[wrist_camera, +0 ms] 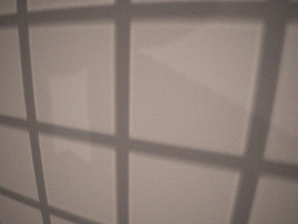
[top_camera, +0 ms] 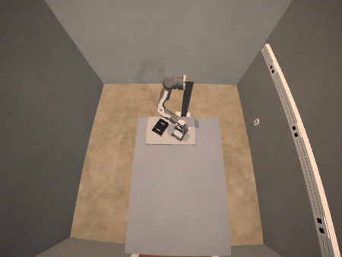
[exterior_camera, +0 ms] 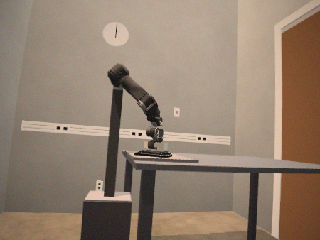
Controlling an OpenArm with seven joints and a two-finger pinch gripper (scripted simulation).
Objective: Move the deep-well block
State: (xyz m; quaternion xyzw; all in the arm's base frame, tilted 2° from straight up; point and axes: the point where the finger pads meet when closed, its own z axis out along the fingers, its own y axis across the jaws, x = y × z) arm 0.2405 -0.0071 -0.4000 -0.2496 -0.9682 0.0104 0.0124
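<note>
The A1 mark is 8 cm behind my hand, 12 cm to the right of it and 2 cm below it. From my hand the other things lie so: white 96-well deep-well block: 2 cm above; then plate nest: 4 cm behind, 20 cm to the right, 2 cm below.
</note>
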